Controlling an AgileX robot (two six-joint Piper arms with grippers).
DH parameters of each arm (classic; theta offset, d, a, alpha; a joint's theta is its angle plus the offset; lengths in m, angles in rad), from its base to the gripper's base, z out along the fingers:
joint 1: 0 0.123 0 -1.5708
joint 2: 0.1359 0 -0.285 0
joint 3: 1.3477 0 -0.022 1.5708
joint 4: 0 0.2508 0 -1.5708
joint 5: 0 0 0.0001 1.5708
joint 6: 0 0.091 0 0
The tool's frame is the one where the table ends.
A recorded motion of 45 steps. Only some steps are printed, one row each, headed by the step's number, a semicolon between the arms.
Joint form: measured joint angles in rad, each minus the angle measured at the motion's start. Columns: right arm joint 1, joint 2, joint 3, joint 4, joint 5, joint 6; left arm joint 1, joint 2, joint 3, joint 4, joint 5, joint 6.
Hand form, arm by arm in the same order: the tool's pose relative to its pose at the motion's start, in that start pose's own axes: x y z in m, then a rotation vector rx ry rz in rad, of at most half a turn. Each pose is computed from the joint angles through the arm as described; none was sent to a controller.
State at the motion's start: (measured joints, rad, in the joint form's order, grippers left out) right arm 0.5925 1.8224 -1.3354 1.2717 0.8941 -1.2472; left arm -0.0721 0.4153 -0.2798 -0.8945 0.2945 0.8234
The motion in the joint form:
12: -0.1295 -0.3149 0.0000 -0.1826 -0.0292 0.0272; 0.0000 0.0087 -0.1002 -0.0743 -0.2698 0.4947
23: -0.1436 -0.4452 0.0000 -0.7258 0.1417 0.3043; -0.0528 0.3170 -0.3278 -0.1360 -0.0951 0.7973
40: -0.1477 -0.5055 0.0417 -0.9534 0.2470 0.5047; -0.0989 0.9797 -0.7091 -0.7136 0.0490 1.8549
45: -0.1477 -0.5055 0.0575 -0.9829 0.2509 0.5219; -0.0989 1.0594 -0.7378 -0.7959 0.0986 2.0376
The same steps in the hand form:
12: -0.0421 0.0457 -0.1118 0.2374 -0.1252 -0.2557; -0.0488 0.0142 -0.0113 -0.2457 -0.2315 0.4281
23: -0.0154 0.0659 -0.1516 0.4125 0.2435 -0.3109; -0.0911 0.0015 0.0396 -0.0308 -0.0877 0.6766
40: 0.0080 0.0711 -0.1698 0.5228 0.4158 -0.1882; -0.1117 -0.0013 0.1994 0.2317 -0.0396 1.1183
45: 0.0133 0.0683 -0.1695 0.5369 0.4452 -0.1726; -0.1029 -0.0020 0.2199 0.2819 -0.0637 1.2027

